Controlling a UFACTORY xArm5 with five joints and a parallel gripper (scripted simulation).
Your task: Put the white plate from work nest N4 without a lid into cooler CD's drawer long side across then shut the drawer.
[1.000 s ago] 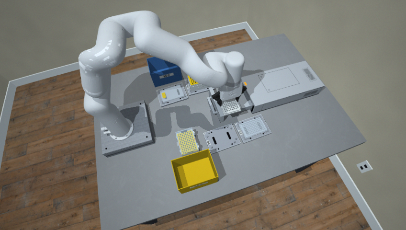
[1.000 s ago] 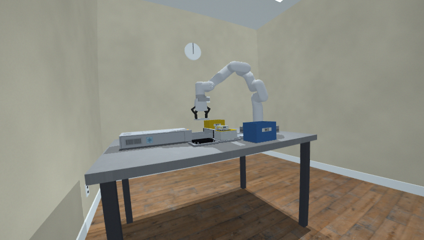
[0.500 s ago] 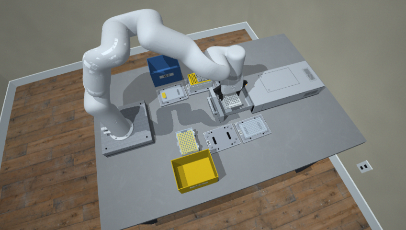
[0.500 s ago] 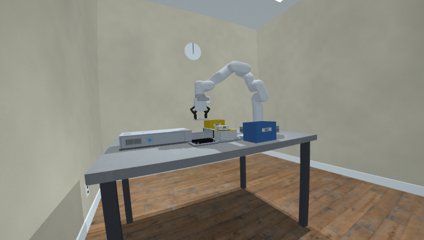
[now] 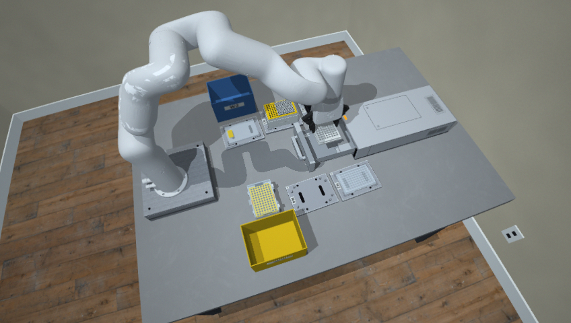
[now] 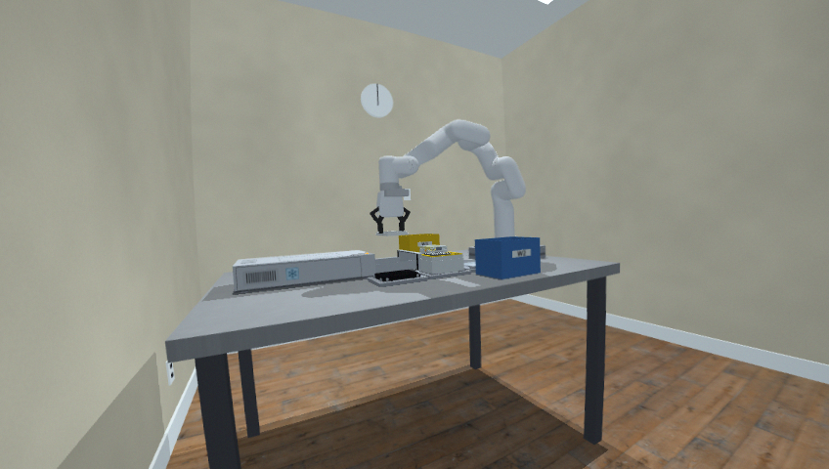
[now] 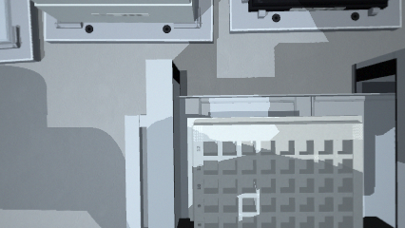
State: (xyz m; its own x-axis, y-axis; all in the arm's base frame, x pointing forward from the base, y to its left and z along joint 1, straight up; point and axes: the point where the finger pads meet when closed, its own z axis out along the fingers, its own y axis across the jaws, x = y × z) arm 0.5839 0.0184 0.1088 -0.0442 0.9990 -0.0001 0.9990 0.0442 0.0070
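Now: the drawer 120 mm below my hand, 40 mm ahead of it and 10 mm to the left of it. Round my hand: grey cooler (180 mm ahead, 120 mm below, 20 mm to the left); white well plate (10 mm below); clear plate (170 mm to the right, 140 mm below, 80 mm ahead).
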